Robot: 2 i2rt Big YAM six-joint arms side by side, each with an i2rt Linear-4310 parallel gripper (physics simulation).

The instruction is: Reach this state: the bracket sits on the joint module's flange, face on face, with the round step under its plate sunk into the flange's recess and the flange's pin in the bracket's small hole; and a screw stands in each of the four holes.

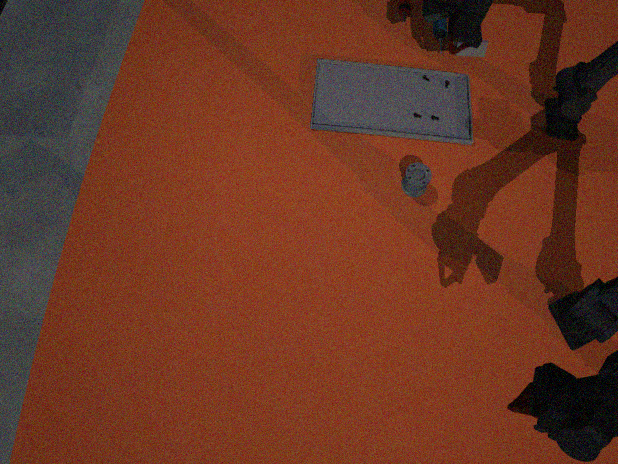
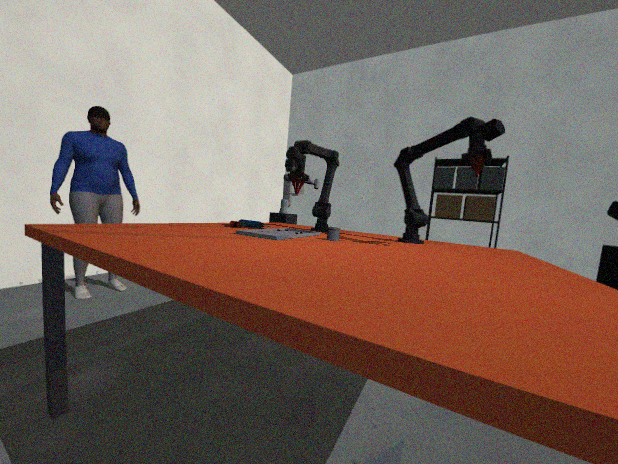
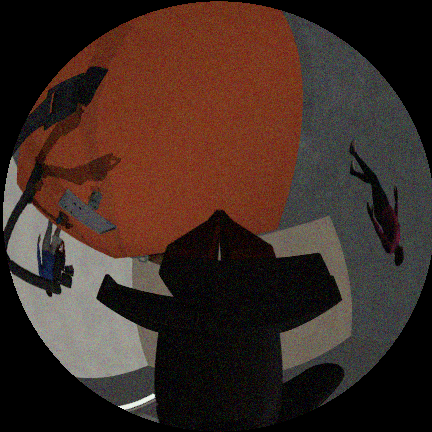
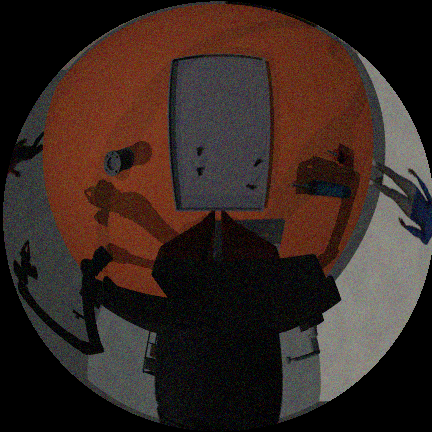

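Seen in the pictures: left gripper, between the fingertips: (image 1: pixel 510 408) (image 2: pixel 476 176) (image 3: pixel 219 215); right gripper, between the fingertips: (image 1: pixel 452 52) (image 2: pixel 296 193) (image 3: pixel 62 240) (image 4: pixel 217 216); left arm's base, origin of its link: (image 1: pixel 573 321) (image 2: pixel 410 242) (image 4: pixel 102 254); right arm's base, origin of its link: (image 1: pixel 560 120) (image 2: pixel 321 231).
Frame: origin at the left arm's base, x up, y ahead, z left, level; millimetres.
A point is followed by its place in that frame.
The joint module (image 1: pixel 416 180) {x 60, y 213, z -447 mm} (image 2: pixel 333 233) {x 34, y 228, z -463 mm} (image 3: pixel 94 200) {x 48, y 204, z -433 mm} (image 4: pixel 113 162) {x 54, y 198, z -463 mm} stands upright on the table, flange up, with holes in its top and no bracket on it. Four dark screws, among them one screw (image 1: pixel 425 78) (image 4: pixel 200 150) and another screw (image 1: pixel 435 118) {x 9, y 56, z -611 mm} (image 4: pixel 200 171) {x 12, y 55, z -618 mm}, lie on the grey tray (image 1: pixel 360 100) {x 4, y 214, z -737 mm} (image 4: pixel 220 100) {x 4, y 180, z -736 mm}. My right gripper (image 2: pixel 298 190) {x 215, y 38, z -656 mm} (image 4: pixel 217 216) {x 215, y 38, z -656 mm} is shut on the thin grey bracket (image 1: pixel 475 49) {x 236, y -6, z -631 mm} (image 4: pixel 267 230) {x 214, y -1, z -692 mm}, whose plate sticks out beside the fingers, above the table past the tray. My left gripper (image 2: pixel 478 172) {x 324, y 368, z 77 mm} (image 3: pixel 219 215) {x 324, y 368, z 77 mm} is shut and empty, high above the table.
A blue-handled screwdriver (image 2: pixel 250 224) {x 18, y -109, z -922 mm} (image 4: pixel 330 189) {x 40, y -118, z -906 mm} and a red-handled tool (image 4: pixel 341 155) {x 34, y -43, z -981 mm} lie beside the tray. A person in blue (image 2: pixel 97 160) stands beyond the table, and a shelf unit (image 2: pixel 431 200) stands behind the left arm.
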